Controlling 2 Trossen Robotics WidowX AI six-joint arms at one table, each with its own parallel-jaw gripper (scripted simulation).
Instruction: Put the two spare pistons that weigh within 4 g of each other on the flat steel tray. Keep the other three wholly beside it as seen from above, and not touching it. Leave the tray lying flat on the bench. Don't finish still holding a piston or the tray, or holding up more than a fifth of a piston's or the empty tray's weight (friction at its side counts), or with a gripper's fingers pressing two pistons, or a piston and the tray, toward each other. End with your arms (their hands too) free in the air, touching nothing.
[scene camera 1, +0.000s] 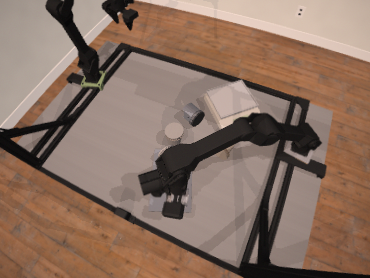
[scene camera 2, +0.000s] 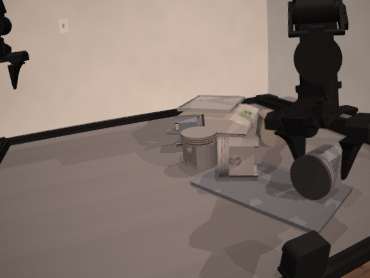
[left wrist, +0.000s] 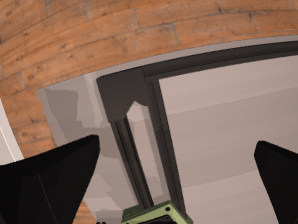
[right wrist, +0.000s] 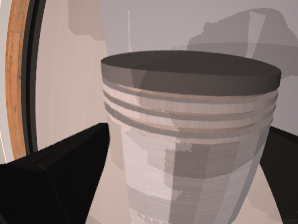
Observation:
In view: the left gripper (left wrist: 181, 147), the right gripper (scene camera 2: 321, 174), a flat steel tray (scene camera 2: 272, 194) and a weighing scale (scene camera 1: 221, 123).
The flat steel tray is seen too in the right wrist view (right wrist: 260, 37). The right gripper shows as well in the right wrist view (right wrist: 184, 132). The left wrist view misses the flat steel tray: it is out of frame.

